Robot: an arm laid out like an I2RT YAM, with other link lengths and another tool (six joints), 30 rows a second.
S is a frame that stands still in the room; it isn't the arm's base.
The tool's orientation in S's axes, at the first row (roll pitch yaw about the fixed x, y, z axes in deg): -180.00 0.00 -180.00
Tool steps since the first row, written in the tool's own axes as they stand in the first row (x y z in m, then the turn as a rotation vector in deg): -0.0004 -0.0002 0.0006 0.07 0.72 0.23; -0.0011 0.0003 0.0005 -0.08 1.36 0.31; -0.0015 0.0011 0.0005 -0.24 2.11 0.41; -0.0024 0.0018 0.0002 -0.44 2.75 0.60
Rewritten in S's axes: 0.0004 -0.0002 -0.0006 -0.07 0.72 -0.23; 0.0011 0.0003 -0.0005 0.08 1.36 -0.31; 0.0015 0.0011 -0.0005 0.24 2.11 -0.41; 0.0024 0.0018 -0.0002 0.44 2.75 -0.60
